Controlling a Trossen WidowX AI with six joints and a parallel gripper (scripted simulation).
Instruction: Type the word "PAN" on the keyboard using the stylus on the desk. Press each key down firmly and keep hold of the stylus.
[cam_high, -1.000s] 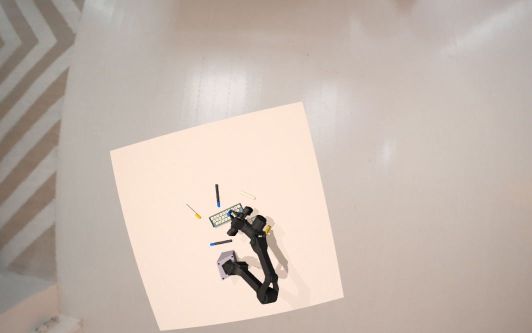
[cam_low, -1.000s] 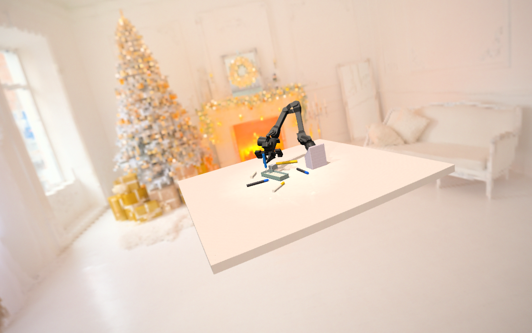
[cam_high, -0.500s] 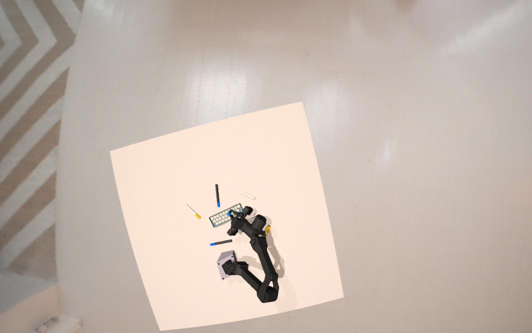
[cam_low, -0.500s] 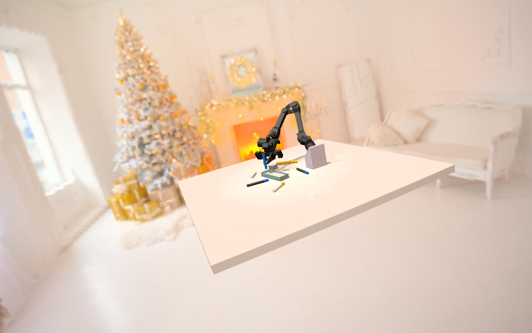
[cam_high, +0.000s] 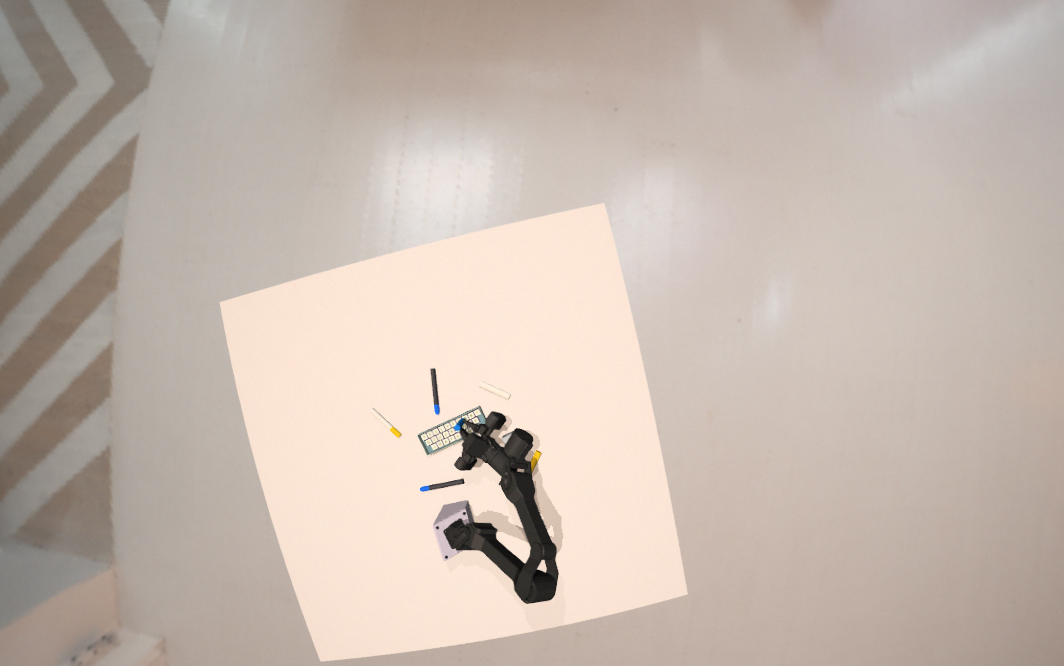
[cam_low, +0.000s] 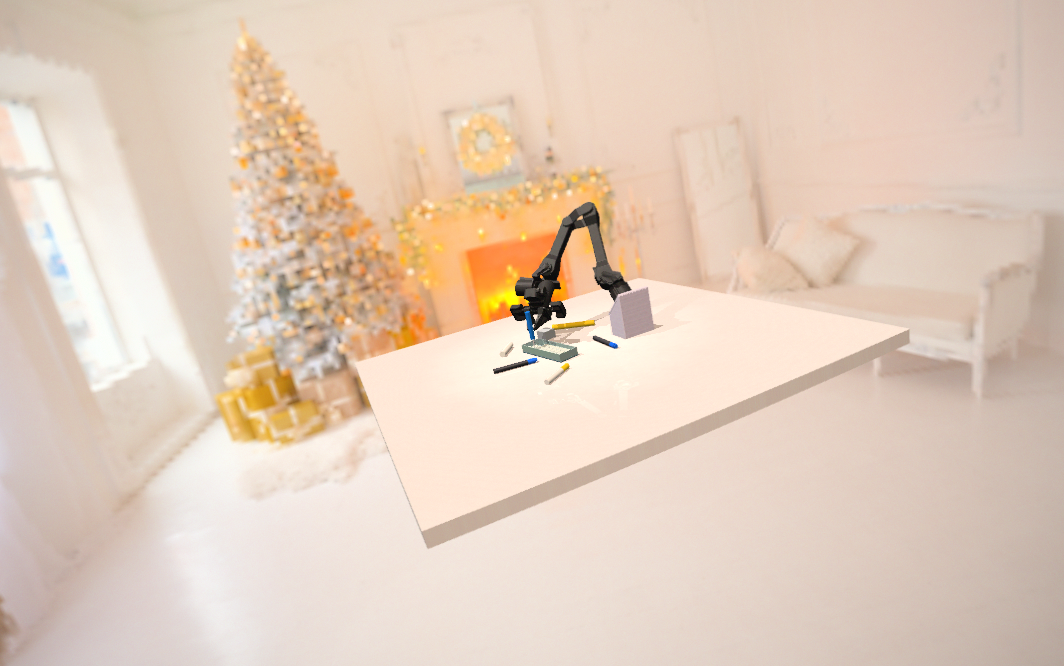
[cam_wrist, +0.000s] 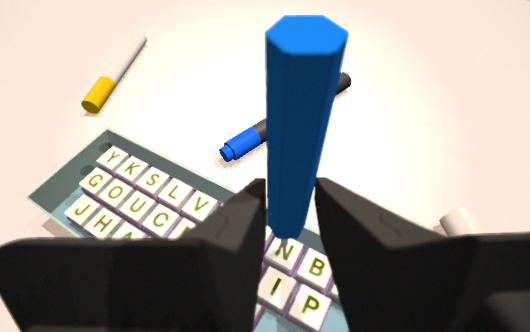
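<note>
My gripper tip is now 7 cm above the N key. The rest, counted from my gripper tip: blue stylus (2 cm below); then grey stylus tip (5 cm below); then cream stick (11 cm to the right, 7 cm below, 5 cm ahead).
</note>
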